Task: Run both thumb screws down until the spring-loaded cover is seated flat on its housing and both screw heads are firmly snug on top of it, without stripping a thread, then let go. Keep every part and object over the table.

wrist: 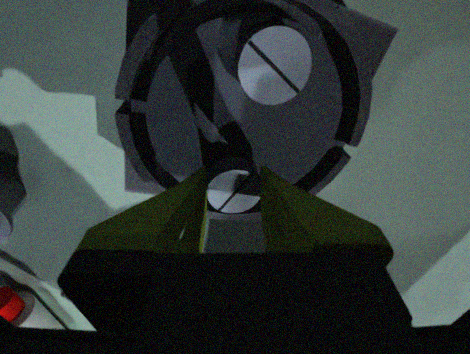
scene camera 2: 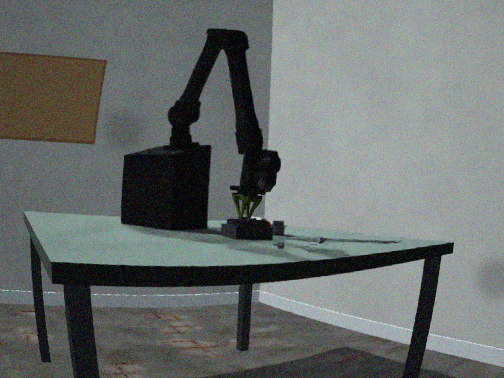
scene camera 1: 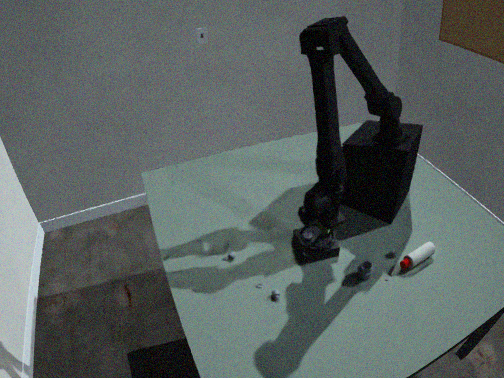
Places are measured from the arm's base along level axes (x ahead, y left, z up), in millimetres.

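Pixels of known places: gripper, fingertip midpoint: (wrist: 233, 176) (scene camera 2: 243, 218) (scene camera 1: 324, 233); arm's base, link origin: (scene camera 2: 181, 148) (scene camera 1: 391, 138).
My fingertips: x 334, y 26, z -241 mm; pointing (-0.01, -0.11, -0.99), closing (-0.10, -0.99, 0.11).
Ahead of a thing's pixels: the offset from my fingertips to its top centre. "*": to the spot under its first point. Level surfaces: height alone.
The dark housing {25 mm ahead, 11 mm right, 2 mm down} (scene camera 1: 315, 254) (scene camera 2: 247, 230) stands on the table {58 mm down} (scene camera 1: 210, 340) (scene camera 2: 150, 250). Its round grey cover {24 mm ahead, 11 mm right, 6 mm down} (wrist: 300, 135) lies inside the housing's dark ring; whether it sits flat cannot be told. One thumb screw {54 mm ahead, 22 mm right, 6 mm up} (wrist: 275, 65), with a pale slotted head, stands free of the fingers at the cover's far side in the wrist view. My gripper (wrist: 233, 176) (scene camera 2: 245, 217) points down and is shut on the other thumb screw {5 mm back, 1 mm left, 7 mm up} (wrist: 232, 194), at the near side, with its slotted head between the green fingertips. The screw's shank and the gap under its head are hidden.
A white cylinder {210 mm back, 271 mm left, 8 mm down} (scene camera 1: 422, 253) with a red end {* 138 mm back, 268 mm left, 21 mm down} (scene camera 1: 405, 263) lies right of the housing. A small dark cylindrical part {20 mm back, 191 mm left, 9 mm down} (scene camera 1: 365, 270) stands between them. Small parts {* 261 mm ahead, 86 mm left, 45 mm down} (scene camera 1: 274, 295) {* 291 mm ahead, 134 mm right, 51 mm down} (scene camera 1: 228, 258) lie left and in front of the housing. The arm's black base block (scene camera 1: 375, 175) stands behind.
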